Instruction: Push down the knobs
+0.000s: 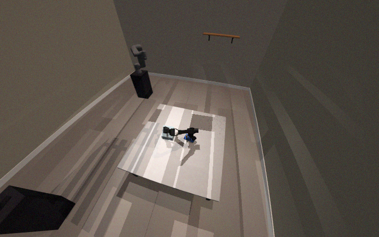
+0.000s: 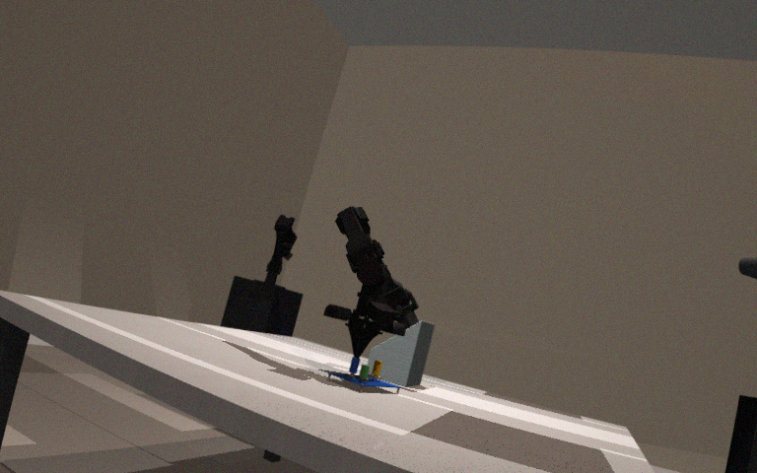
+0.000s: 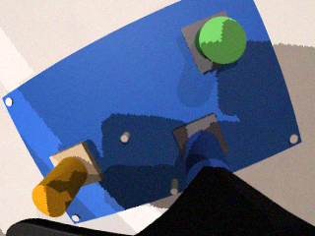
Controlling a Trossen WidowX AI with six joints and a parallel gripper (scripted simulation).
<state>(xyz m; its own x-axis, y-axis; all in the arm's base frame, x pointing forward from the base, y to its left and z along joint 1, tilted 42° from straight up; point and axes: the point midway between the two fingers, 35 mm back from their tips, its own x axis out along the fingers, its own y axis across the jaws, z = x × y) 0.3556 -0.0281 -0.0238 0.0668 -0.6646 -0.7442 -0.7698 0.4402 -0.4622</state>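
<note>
The blue knob is 1 cm below my gripper tip. The rest, counted from my gripper tip: orange knob: 7 cm behind, 3 cm to the left, 1 cm below.
</note>
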